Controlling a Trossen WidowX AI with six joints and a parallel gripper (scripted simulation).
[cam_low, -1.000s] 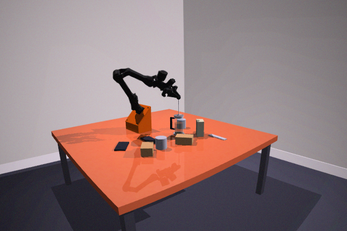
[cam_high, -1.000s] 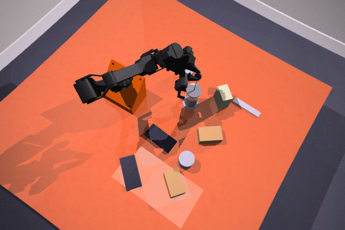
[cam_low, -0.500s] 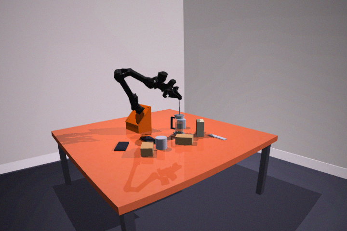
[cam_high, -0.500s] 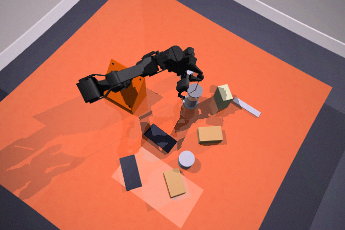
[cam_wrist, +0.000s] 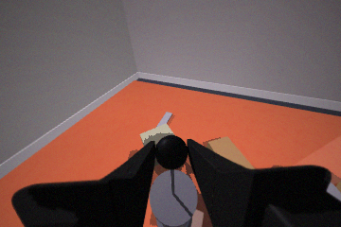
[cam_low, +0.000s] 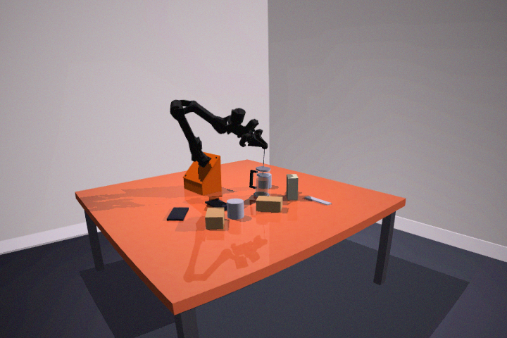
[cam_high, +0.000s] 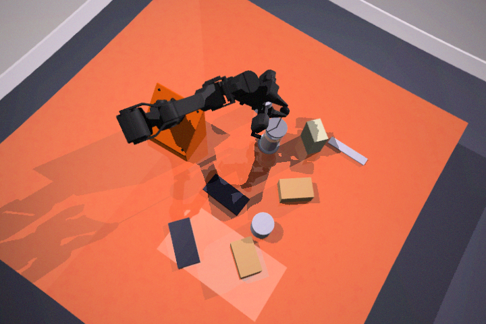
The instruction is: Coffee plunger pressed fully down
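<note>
Now: gripper tip 130 mm above the coffee press, 30 mm past it and 10 mm to the left of it. Round my gripper tip: pale upright block: 200 mm below, 100 mm ahead, 90 mm to the left; then grey flat bar: 250 mm below, 220 mm ahead, 150 mm to the left.
</note>
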